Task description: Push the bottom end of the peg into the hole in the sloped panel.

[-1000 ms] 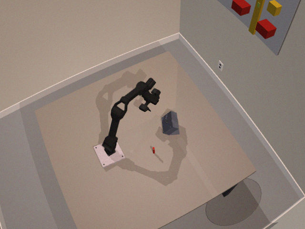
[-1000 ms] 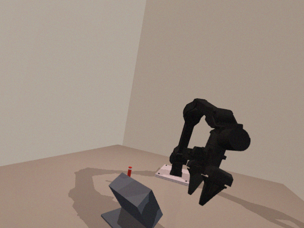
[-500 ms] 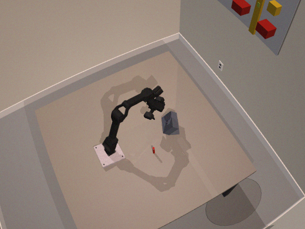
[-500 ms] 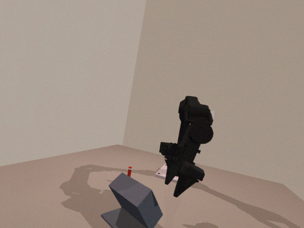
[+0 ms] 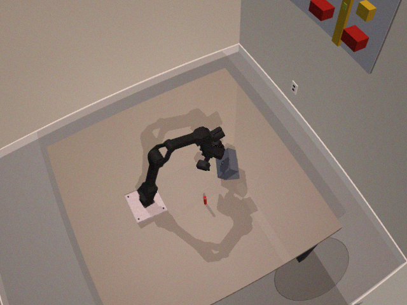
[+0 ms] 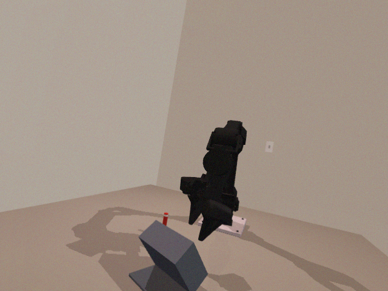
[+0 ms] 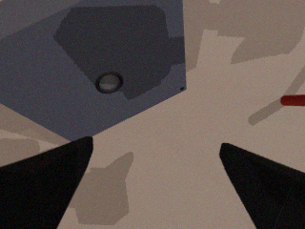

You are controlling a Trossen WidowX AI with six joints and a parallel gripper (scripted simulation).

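The red peg lies 14 cm behind my gripper tip, 13 cm to the right of it and 4 cm below it. Also, from my gripper tip: sloped panel: 7 cm ahead, 3 cm to the right, 4 cm below; blue-grey foot: 9 cm ahead, 4 cm to the right, 10 cm below.
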